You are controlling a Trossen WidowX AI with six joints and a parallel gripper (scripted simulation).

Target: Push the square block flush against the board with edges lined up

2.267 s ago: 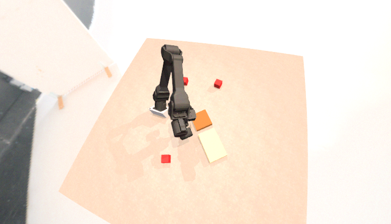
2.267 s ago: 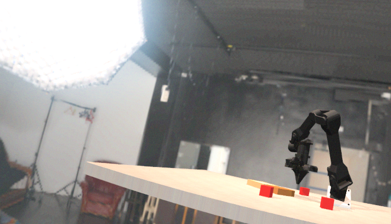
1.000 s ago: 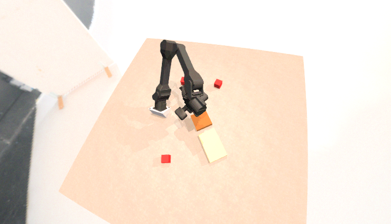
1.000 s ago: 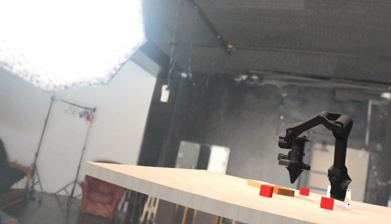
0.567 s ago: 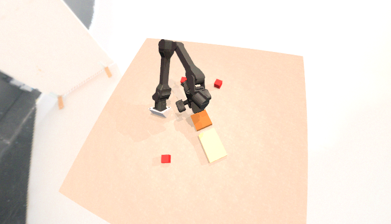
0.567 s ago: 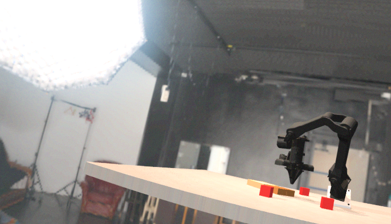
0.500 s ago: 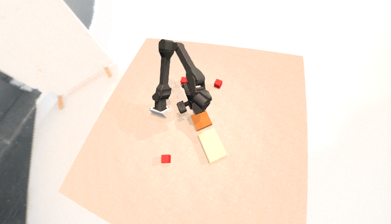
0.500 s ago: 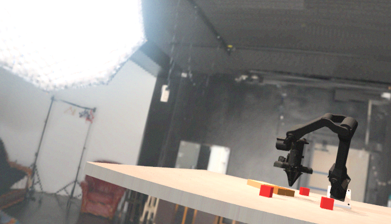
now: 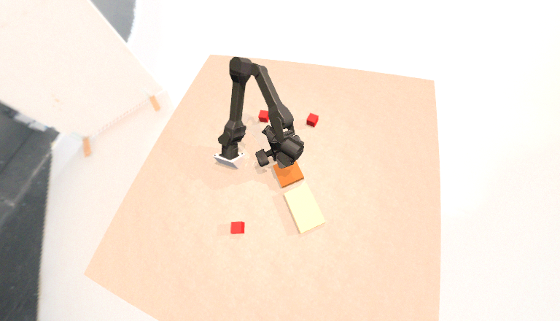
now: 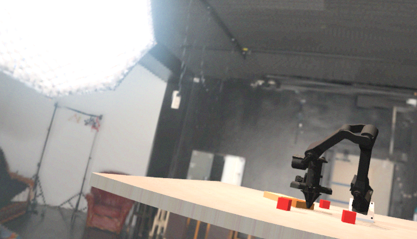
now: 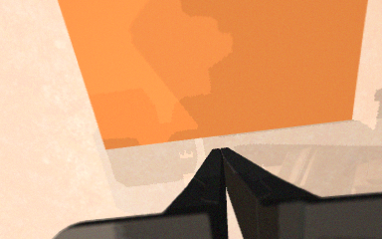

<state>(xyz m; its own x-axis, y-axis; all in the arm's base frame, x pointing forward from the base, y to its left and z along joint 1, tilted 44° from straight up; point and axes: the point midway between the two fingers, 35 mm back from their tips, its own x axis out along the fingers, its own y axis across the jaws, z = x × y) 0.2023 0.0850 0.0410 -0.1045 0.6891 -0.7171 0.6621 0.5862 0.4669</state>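
The orange square block is 50 mm ahead of my gripper tip, 50 mm to the right of it and 10 mm above it. The rest, counted from my gripper tip: pale yellow board 170 mm ahead, 150 mm to the right, 10 mm above.
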